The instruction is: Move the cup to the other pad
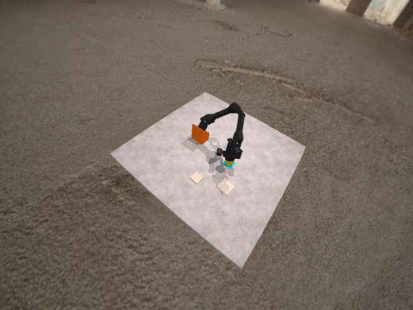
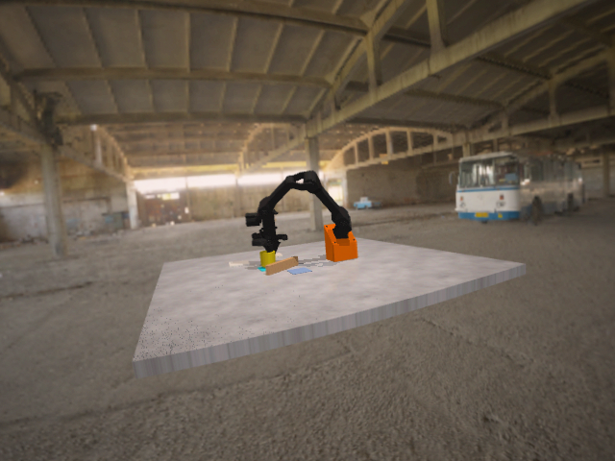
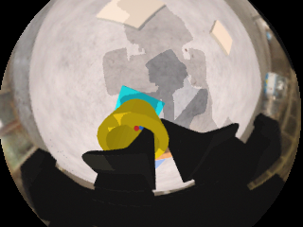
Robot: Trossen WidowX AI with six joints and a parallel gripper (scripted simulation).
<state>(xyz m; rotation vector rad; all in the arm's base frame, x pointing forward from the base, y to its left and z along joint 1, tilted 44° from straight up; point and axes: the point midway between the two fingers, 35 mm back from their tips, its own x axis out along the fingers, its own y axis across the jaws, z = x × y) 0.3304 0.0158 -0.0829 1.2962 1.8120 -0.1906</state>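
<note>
My gripper tip is now 20 mm to the right of the yellow cup and 20 mm short of it. From my gripper tip the other things lie so: pale blue pad 160 mm to the left, 80 mm behind, 50 mm below; then wooden bar 90 mm to the left, 30 mm below, 30 mm behind; then bright cyan pad 50 mm below, 30 mm ahead, 20 mm to the left.
</note>
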